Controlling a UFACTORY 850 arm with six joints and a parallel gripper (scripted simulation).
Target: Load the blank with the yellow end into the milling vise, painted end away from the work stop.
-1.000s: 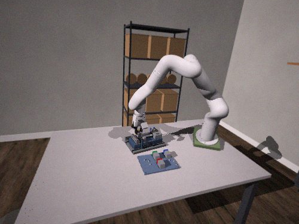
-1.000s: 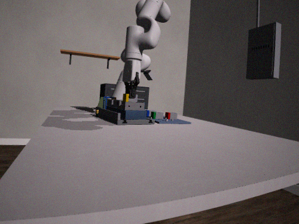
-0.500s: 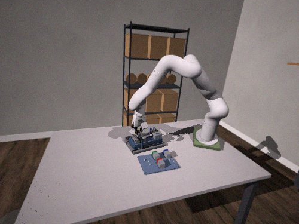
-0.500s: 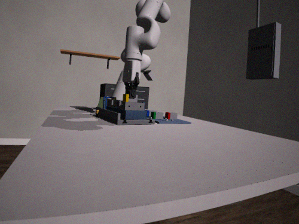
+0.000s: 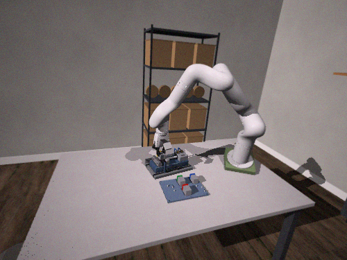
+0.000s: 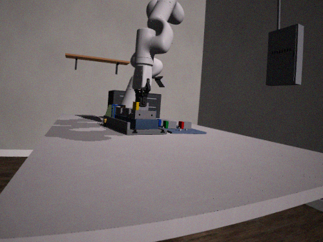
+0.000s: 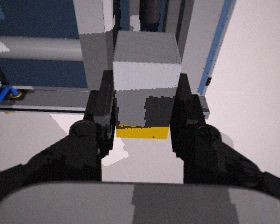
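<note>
Right now my hand is 1 cm past the dark work-stop rod, 5 cm to the right of it and 4 cm above it. From my hand the other things lie so: green-ended blank 8 cm behind, 19 cm to the left, 11 cm below; then red-ended blank 8 cm behind, 28 cm to the left, 11 cm below; then blue-ended blank 17 cm behind, 19 cm to the left, 11 cm below.
</note>
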